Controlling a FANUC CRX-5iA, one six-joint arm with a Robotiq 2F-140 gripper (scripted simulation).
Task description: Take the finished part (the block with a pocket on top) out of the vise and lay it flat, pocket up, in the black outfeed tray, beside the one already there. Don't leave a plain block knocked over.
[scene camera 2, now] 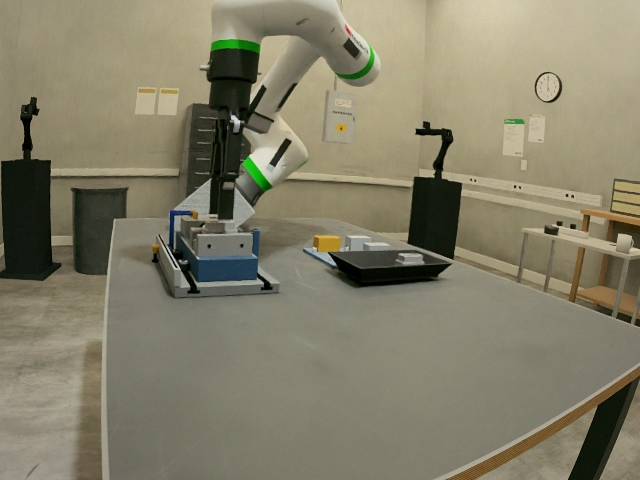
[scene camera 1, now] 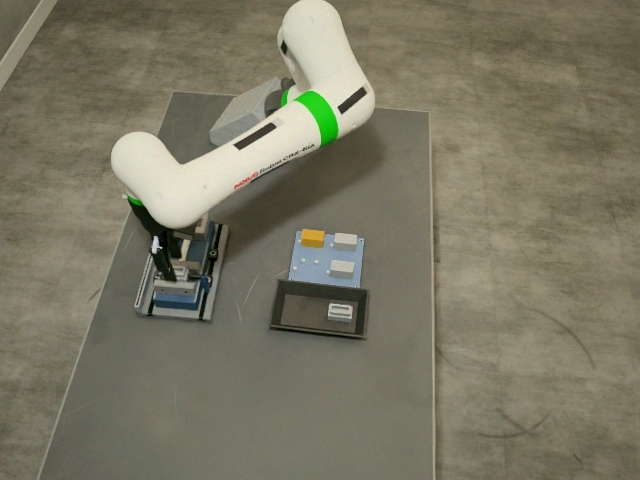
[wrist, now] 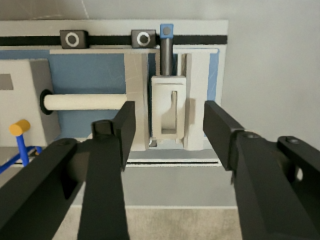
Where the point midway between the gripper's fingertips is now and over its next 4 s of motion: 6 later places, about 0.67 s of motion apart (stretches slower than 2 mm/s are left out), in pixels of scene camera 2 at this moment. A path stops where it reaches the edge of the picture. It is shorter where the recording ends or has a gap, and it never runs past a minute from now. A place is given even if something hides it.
My gripper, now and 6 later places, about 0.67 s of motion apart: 220, 216; 220, 220; 220, 224; 220, 227; 220, 217; 221, 203; 247, 201
